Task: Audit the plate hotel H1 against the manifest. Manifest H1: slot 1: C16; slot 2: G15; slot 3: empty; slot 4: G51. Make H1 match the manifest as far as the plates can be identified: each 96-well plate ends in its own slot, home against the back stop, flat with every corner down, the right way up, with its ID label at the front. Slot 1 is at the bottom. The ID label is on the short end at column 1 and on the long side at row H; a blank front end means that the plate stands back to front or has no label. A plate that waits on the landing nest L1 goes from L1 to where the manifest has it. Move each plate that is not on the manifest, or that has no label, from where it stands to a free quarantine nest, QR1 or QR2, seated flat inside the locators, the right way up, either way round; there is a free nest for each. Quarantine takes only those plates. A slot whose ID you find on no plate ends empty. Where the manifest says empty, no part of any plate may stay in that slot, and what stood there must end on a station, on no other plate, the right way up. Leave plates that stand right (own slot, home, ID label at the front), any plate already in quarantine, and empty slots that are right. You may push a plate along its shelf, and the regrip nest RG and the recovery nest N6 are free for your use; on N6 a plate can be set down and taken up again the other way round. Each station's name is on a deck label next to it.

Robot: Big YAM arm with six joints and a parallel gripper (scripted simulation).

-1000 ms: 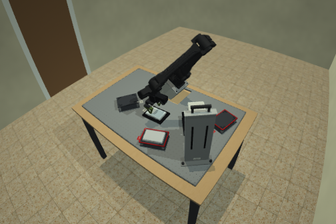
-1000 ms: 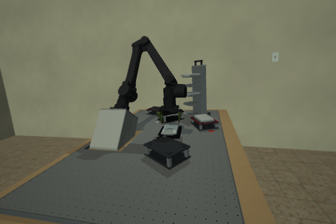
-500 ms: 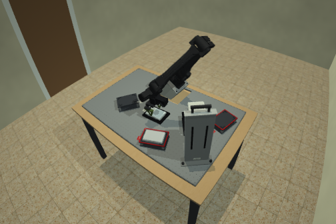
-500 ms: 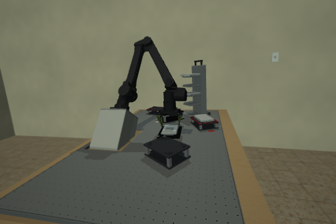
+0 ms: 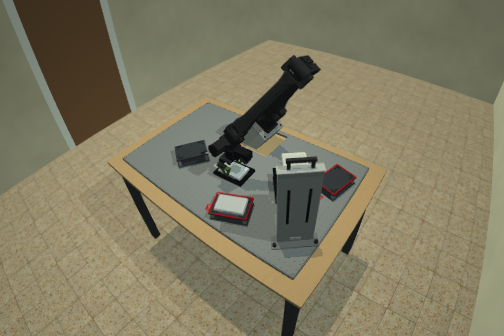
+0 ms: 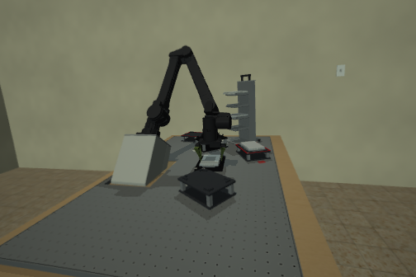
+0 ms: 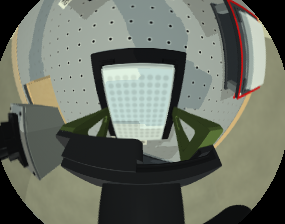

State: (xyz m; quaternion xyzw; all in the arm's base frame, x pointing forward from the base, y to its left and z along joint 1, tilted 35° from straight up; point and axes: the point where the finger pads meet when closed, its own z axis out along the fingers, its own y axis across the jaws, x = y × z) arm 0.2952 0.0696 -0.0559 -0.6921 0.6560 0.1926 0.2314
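Right now my hand is 20 mm above the black recovery nest N6. Round my hand: N6 deck label (100 mm to the right, 30 mm below); red-rimmed quarantine nest (180 mm ahead, 150 mm to the left, 10 mm above); red-rimmed nest (440 mm to the left, 200 mm behind, 10 mm above).
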